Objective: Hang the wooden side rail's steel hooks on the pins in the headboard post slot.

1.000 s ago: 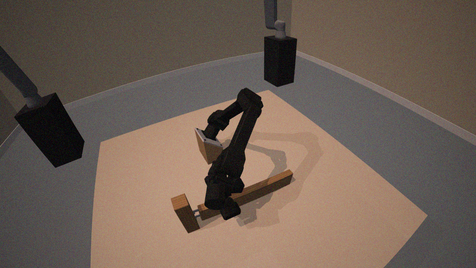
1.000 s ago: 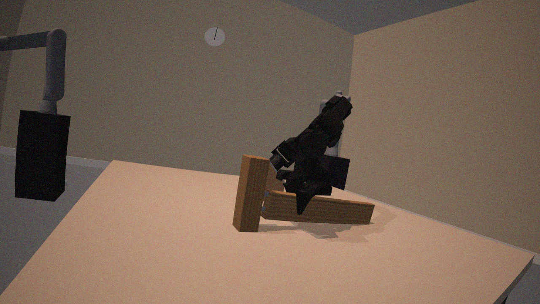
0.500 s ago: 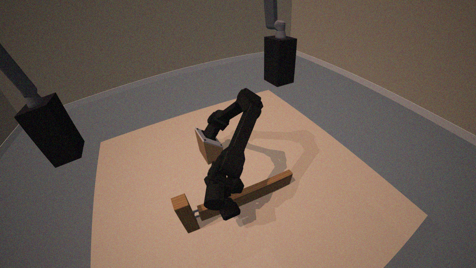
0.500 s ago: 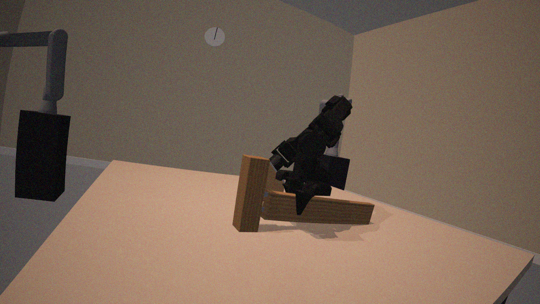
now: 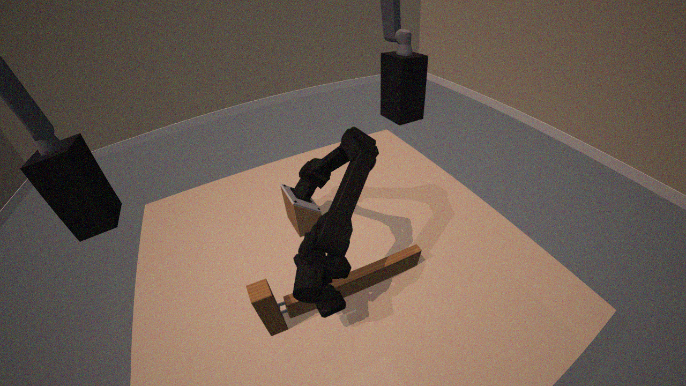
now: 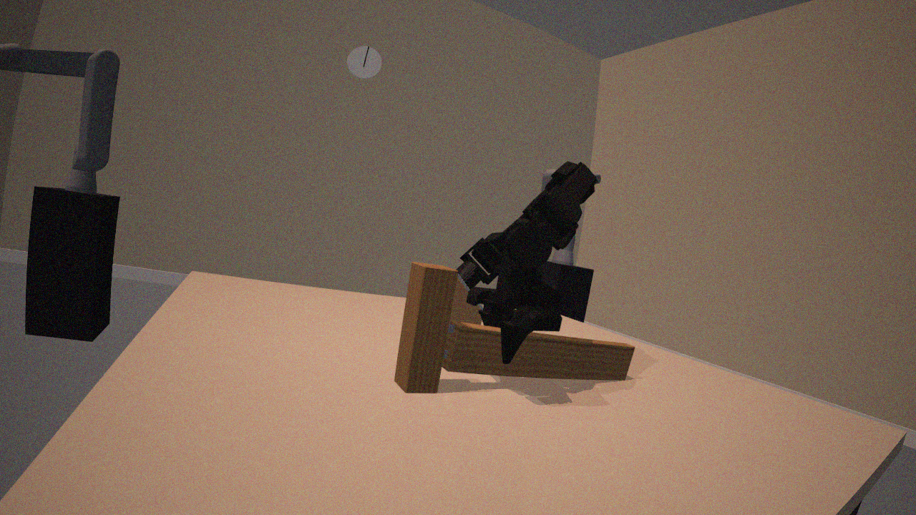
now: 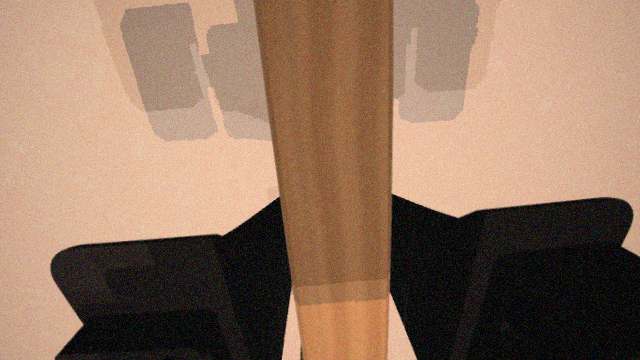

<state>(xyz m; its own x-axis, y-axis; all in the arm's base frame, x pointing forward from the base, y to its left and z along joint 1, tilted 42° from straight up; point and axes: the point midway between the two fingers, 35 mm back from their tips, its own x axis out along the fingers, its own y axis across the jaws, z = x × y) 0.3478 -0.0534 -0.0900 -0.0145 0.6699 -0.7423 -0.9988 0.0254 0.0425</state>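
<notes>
My gripper tip is now 14 cm to the left of the headboard post, 4 cm below it and 1 cm past it.
</notes>
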